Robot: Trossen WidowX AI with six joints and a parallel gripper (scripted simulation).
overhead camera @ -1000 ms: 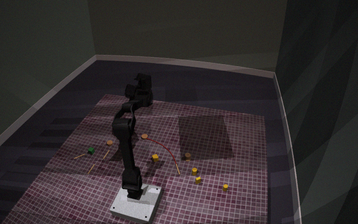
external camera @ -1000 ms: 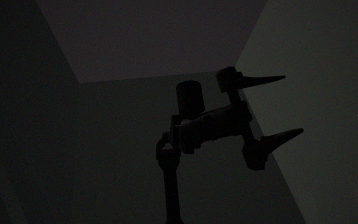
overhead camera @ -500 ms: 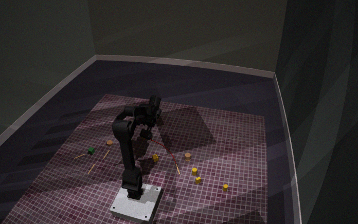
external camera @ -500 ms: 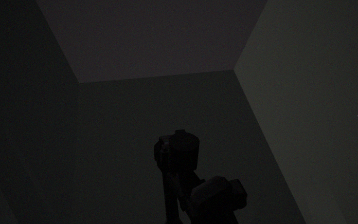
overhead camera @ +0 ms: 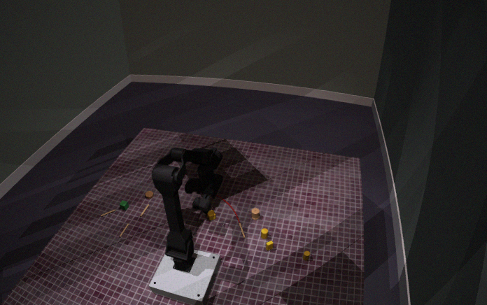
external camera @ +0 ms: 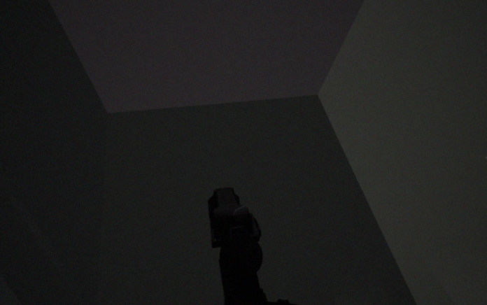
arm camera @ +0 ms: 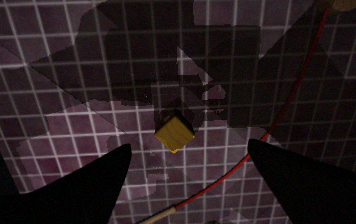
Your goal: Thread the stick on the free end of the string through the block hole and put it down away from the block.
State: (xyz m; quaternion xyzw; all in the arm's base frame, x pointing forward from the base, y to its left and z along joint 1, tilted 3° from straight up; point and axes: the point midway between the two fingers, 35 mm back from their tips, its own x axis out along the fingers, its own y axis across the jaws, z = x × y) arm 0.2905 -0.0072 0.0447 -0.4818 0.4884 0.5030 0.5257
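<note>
Right now the yellow wooden block is 40 mm below my gripper tip, 10 mm to the right of it and 10 mm behind it. The rest, counted from my gripper tip: round wooden button (150 mm ahead, 120 mm to the left, 50 mm below); thin wooden stick (140 mm to the right, 60 mm below, 40 mm behind); wooden cylinder (180 mm to the right, 40 mm below, 40 mm ahead).
</note>
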